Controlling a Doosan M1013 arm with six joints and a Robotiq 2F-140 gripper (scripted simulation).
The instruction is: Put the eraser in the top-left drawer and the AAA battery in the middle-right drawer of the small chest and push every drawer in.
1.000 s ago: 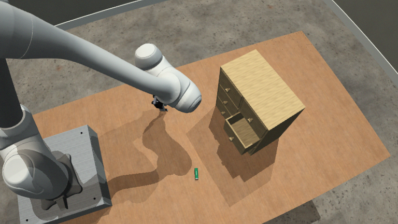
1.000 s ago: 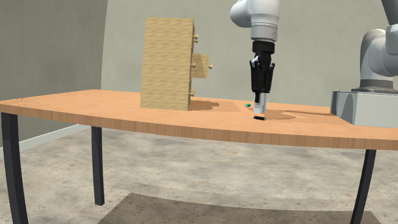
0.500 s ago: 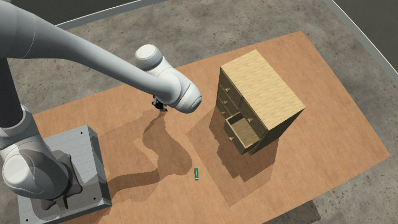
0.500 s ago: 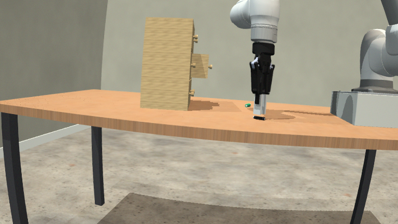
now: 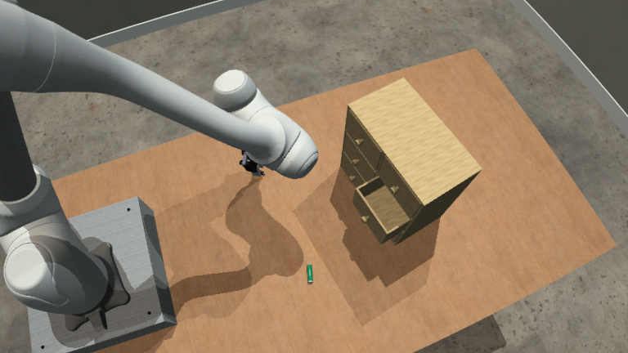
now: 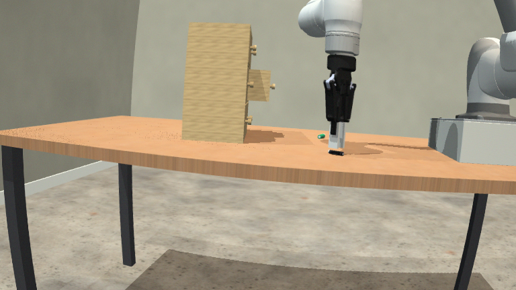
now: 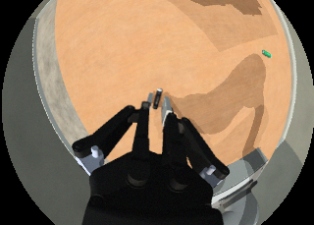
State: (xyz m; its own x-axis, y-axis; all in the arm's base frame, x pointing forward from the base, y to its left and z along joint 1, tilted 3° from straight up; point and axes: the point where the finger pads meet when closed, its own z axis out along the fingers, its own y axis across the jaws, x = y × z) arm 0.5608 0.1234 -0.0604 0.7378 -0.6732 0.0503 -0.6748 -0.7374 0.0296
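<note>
My hand is 5 cm above the black cylinder. From my hand the other things lie so: eraser (33 cm ahead, 22 cm to the right, 18 cm above); green AAA battery (36 cm to the right, 4 cm below, 2 cm behind).
</note>
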